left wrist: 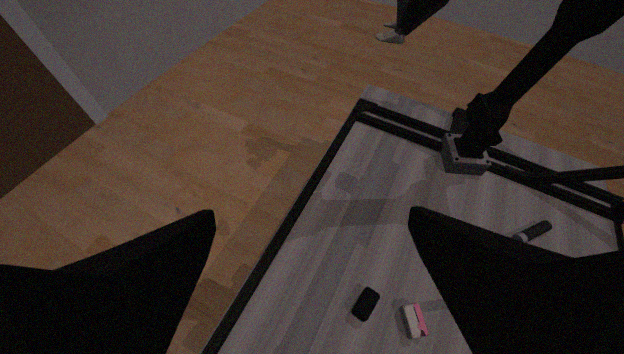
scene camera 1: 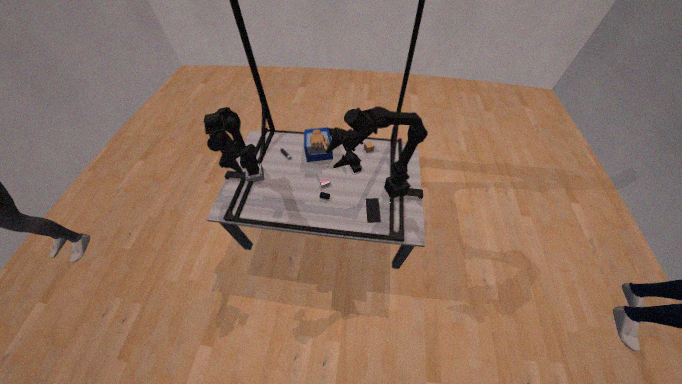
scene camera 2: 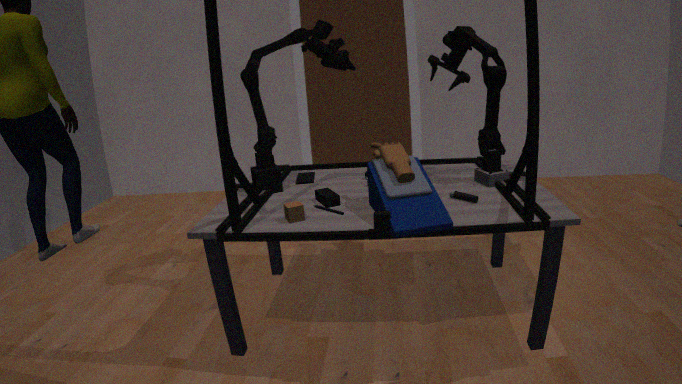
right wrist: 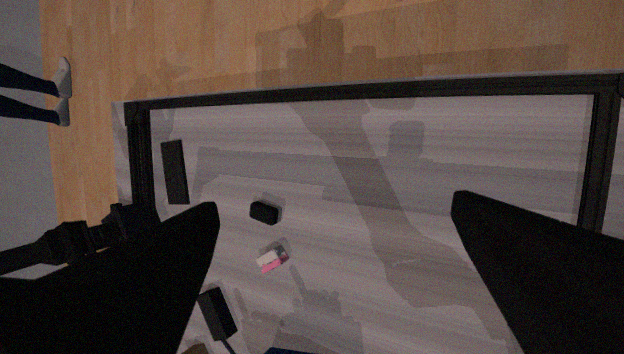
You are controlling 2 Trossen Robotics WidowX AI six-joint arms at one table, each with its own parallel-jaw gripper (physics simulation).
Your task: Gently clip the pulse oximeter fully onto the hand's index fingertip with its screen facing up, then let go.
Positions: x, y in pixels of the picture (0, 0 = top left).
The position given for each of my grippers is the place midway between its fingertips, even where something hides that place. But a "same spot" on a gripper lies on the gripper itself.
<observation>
My left gripper shows in the left wrist view, in scene camera 1 and in scene camera 2 [350, 69]; in the right wrist view it is out of frame. One and the same spot on my left gripper: [left wrist: 495, 287] is [scene camera 1: 333, 144].
</observation>
